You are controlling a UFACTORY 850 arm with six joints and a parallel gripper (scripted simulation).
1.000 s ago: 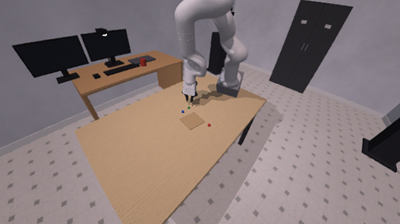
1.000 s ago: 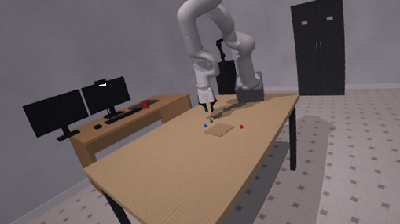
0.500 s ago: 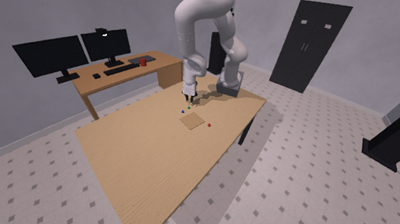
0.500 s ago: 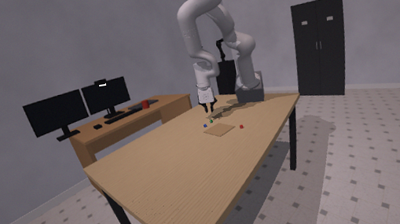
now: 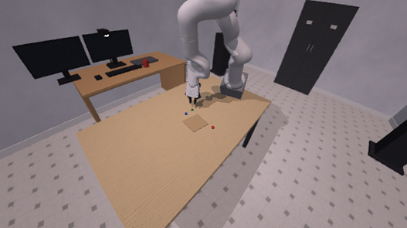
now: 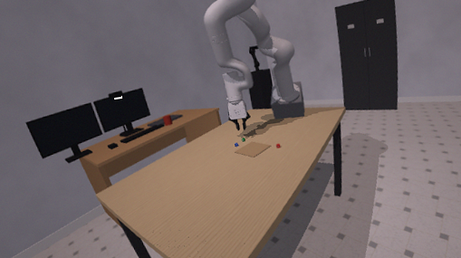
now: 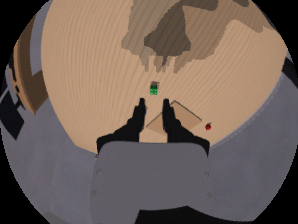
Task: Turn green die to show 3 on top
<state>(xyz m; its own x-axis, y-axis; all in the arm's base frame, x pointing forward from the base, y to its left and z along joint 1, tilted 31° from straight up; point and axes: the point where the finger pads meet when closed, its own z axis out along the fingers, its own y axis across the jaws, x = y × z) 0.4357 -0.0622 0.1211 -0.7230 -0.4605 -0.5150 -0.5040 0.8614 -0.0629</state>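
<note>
Right now my hand is 8 cm above the green die and 1 cm short of it. From my hand the other things lie so: red die: 26 cm to the left, 8 cm below; then tan mat: 14 cm to the left, 9 cm below, 7 cm ahead; then blue die: 8 cm below, 8 cm ahead, 2 cm to the left.
</note>
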